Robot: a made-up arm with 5 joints.
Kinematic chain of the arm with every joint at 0, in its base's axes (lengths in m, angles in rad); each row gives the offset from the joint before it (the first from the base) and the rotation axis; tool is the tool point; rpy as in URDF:
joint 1: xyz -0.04 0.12 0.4 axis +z
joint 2: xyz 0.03 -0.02 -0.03 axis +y
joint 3: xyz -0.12 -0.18 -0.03 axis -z
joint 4: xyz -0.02 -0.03 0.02 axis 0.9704 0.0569 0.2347
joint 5: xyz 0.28 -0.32 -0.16 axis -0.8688 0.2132 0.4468
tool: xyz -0.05 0.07 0.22 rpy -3.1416 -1.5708 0
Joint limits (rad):
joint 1: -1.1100..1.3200
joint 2: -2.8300..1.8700
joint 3: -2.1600..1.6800
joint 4: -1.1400..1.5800
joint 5: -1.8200..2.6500
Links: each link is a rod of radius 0.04 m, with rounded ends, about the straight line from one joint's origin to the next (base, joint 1, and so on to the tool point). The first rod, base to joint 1, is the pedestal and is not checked.
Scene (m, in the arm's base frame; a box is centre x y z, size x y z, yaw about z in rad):
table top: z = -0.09
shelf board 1: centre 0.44 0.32 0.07 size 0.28 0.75 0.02 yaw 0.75
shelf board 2: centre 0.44 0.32 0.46 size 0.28 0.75 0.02 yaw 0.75
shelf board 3: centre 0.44 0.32 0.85 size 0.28 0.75 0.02 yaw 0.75
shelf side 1: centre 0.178 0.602 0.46 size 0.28 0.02 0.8 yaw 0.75
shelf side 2: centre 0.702 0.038 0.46 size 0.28 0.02 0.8 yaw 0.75
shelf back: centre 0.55 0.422 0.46 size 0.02 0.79 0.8 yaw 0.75
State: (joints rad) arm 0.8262 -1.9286 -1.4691 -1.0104 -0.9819
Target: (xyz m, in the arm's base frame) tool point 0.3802 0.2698 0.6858
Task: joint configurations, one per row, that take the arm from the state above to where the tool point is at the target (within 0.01 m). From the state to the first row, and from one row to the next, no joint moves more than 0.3 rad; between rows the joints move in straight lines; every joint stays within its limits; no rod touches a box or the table.
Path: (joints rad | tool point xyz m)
1: 0.9085 -1.9122 -1.3595 -0.7589 -1.1216 | -0.0843 -0.2690 0.4900
2: 0.9908 -1.8958 -1.2498 -0.5075 -1.2613 | 0.0301 -0.2428 0.5980
3: 1.0731 -1.8794 -1.1402 -0.2560 -1.4010 | 0.1569 -0.1695 0.6775
4: 1.1554 -1.8630 -1.0306 -0.0046 -1.5406 | 0.2723 -0.0506 0.7198
5: 1.2377 -1.8466 -0.9209 0.2469 -1.6803 | 0.3527 0.1026 0.7216
6: 1.3200 -1.8302 -0.8113 0.4983 -1.8200 | 0.3802 0.2698 0.6858

